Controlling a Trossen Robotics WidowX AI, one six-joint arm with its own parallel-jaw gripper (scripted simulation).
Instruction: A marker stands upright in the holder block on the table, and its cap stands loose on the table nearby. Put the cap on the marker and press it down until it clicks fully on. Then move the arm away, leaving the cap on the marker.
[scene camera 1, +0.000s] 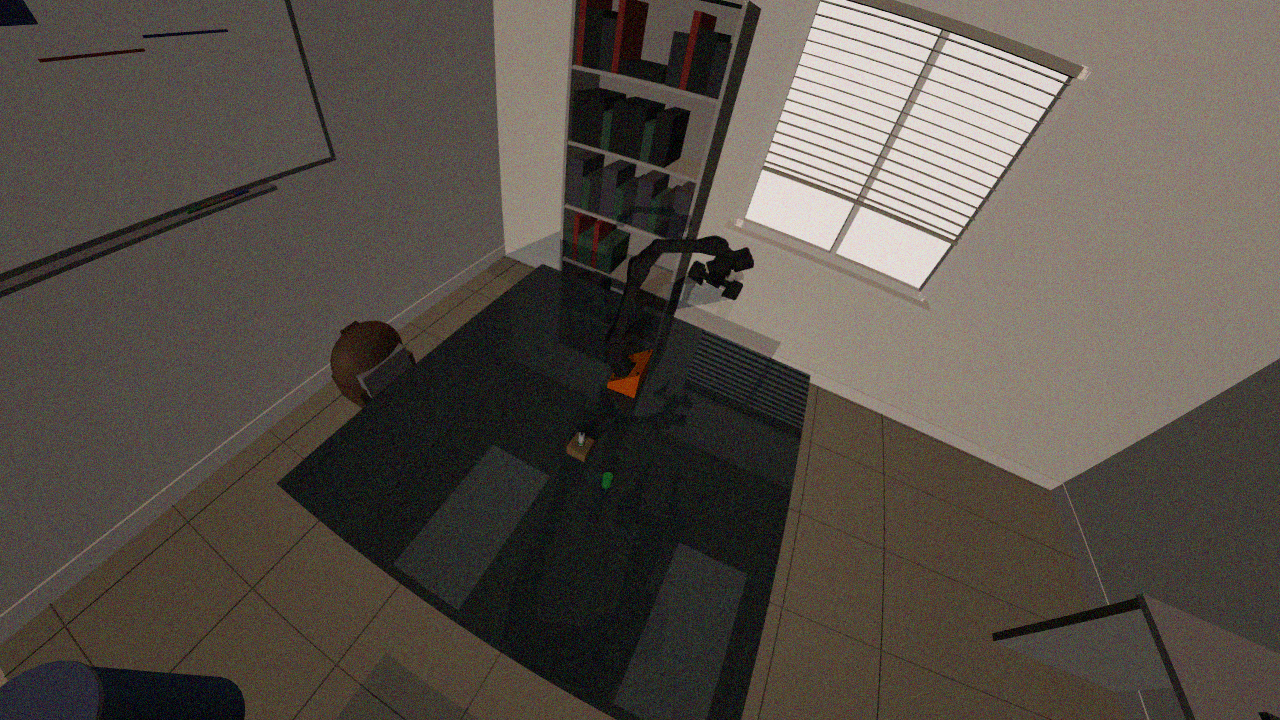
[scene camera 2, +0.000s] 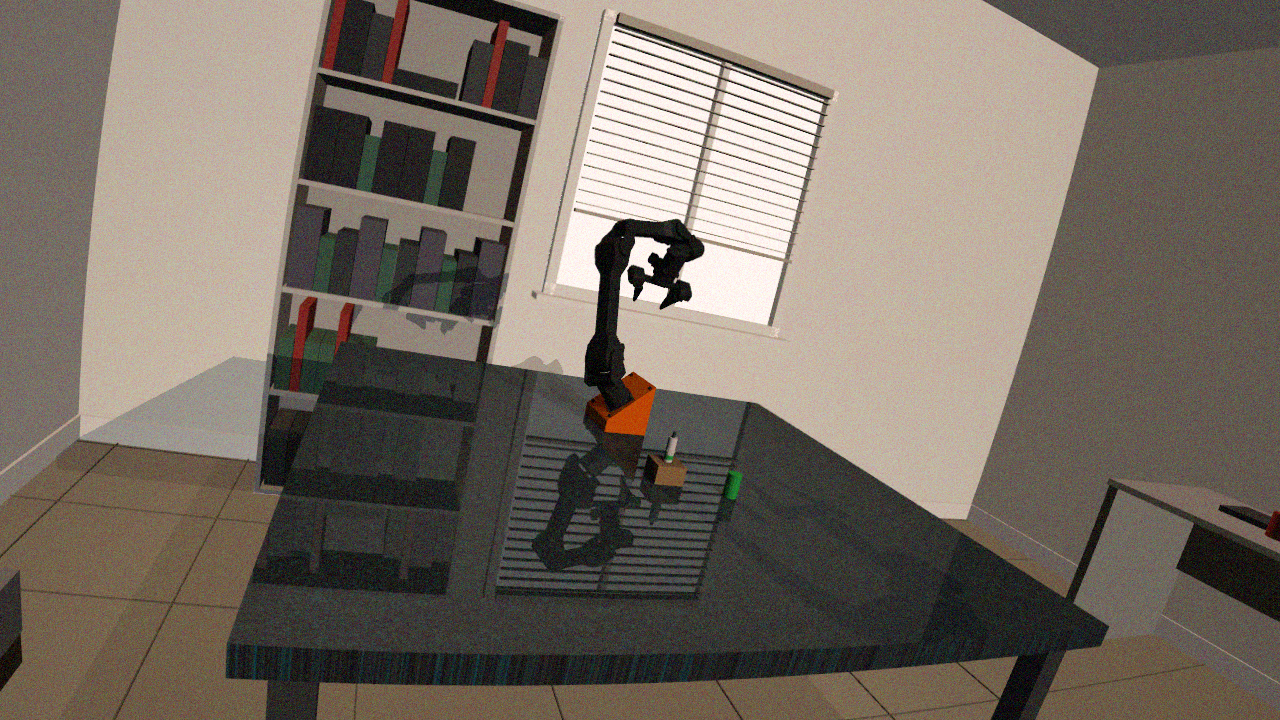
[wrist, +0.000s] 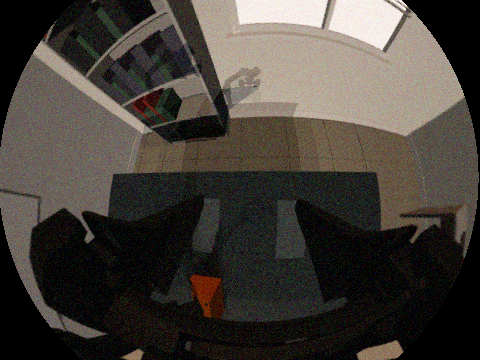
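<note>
I can see a tan holder block (scene camera 2: 672, 476). As for my own gripper (scene camera 2: 646, 304), it is open and holds nothing. Scene camera 1 shows me the gripper (scene camera 1: 711, 289) too, and in the wrist view there is again my gripper (wrist: 250, 202).
</note>
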